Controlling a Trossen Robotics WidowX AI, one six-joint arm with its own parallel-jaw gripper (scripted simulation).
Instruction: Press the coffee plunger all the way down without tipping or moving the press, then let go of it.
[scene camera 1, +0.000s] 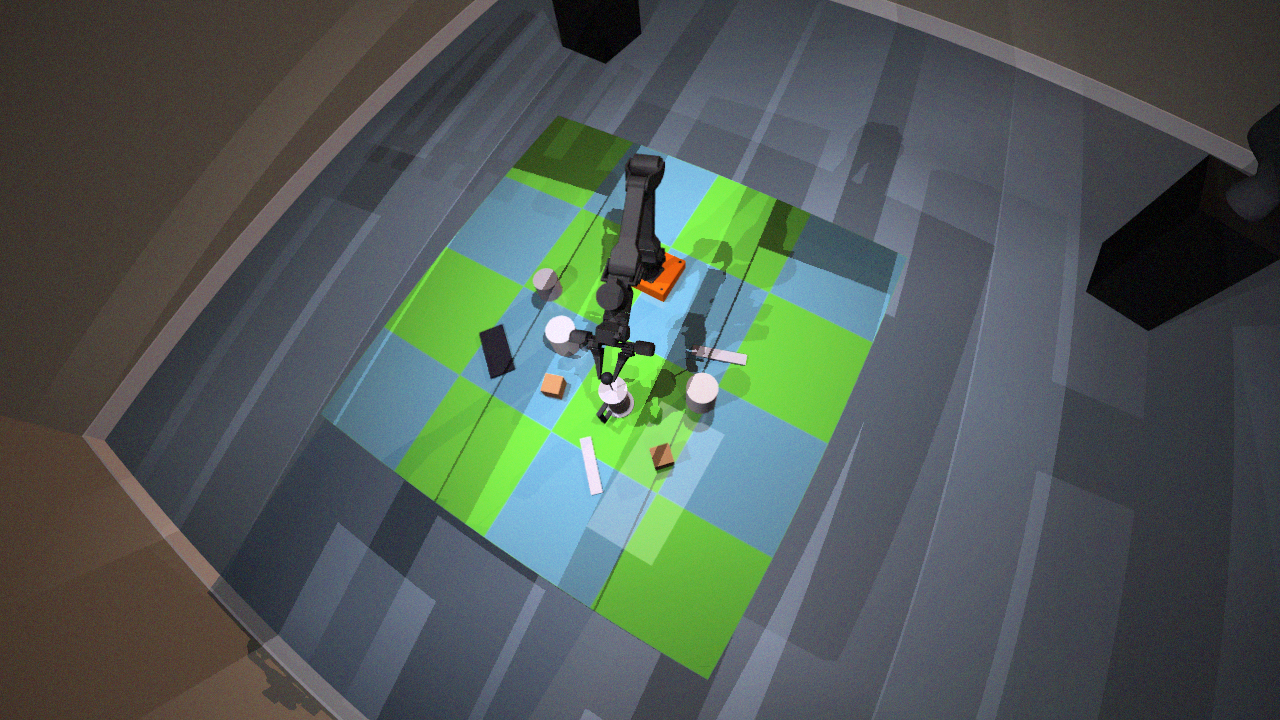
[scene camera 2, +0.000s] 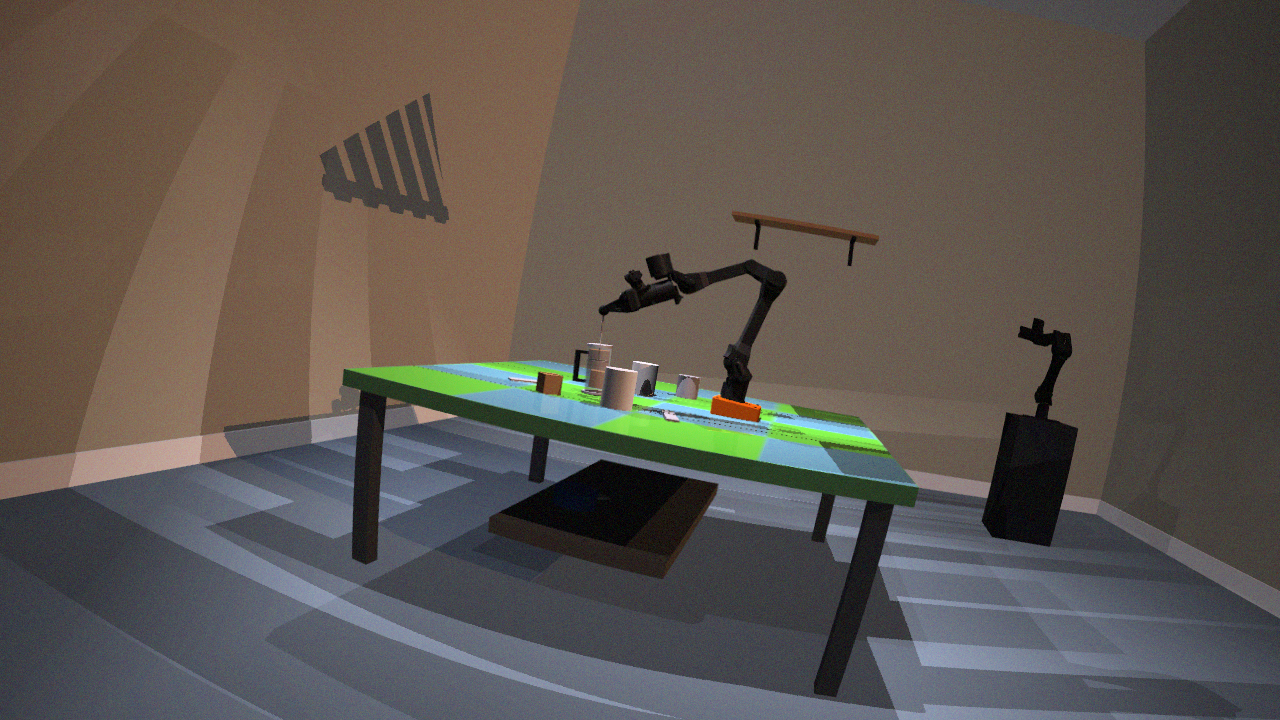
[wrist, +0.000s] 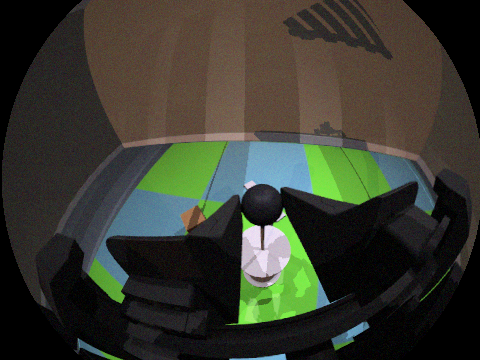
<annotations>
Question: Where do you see my gripper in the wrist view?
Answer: At 260, 197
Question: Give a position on a coffee press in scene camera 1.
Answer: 618, 402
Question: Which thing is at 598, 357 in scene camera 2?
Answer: A coffee press.
</annotations>
